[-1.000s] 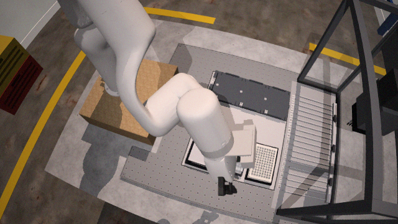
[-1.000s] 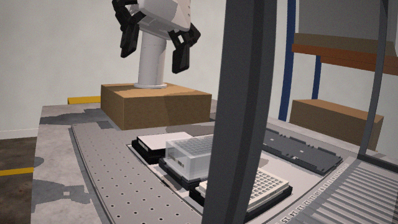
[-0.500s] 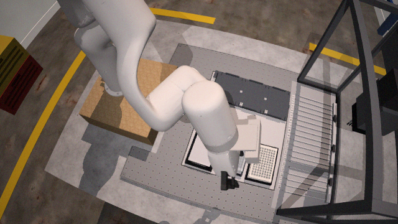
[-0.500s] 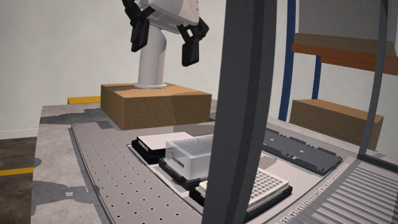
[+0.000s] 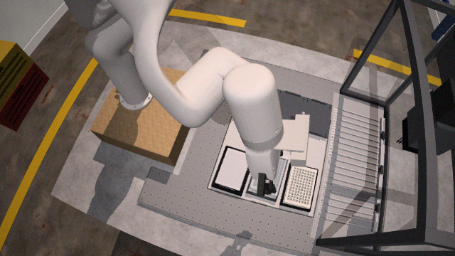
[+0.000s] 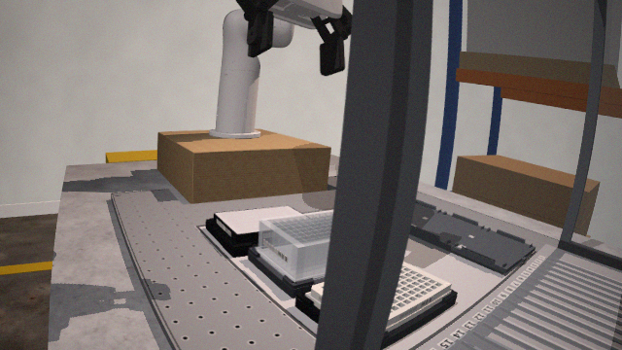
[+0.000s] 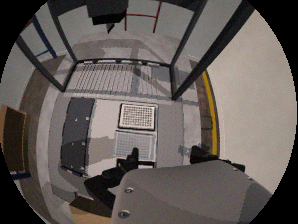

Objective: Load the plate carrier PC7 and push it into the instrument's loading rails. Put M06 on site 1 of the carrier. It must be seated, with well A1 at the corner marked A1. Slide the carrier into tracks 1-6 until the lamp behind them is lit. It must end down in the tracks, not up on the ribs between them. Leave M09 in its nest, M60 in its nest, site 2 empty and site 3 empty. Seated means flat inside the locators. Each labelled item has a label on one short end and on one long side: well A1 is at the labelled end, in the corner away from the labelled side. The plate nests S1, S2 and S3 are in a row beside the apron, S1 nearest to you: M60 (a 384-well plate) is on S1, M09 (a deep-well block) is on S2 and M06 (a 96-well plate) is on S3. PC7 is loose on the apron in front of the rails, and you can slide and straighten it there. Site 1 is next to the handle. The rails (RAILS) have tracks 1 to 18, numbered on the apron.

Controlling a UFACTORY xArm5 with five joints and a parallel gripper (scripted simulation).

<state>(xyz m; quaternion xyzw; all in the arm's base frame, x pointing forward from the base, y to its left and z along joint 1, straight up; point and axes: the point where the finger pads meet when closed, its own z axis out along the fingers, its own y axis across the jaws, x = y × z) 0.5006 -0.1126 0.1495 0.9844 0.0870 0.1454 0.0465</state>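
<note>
My hand is 210 mm above the white 96-well plate M06, 110 mm short of it and 60 mm to the right of it. The rest, counted from my hand: plate nest S3: 230 mm below, 110 mm ahead, 60 mm to the left; carrier PC7: 310 mm to the left, 220 mm below, 20 mm behind.
</note>
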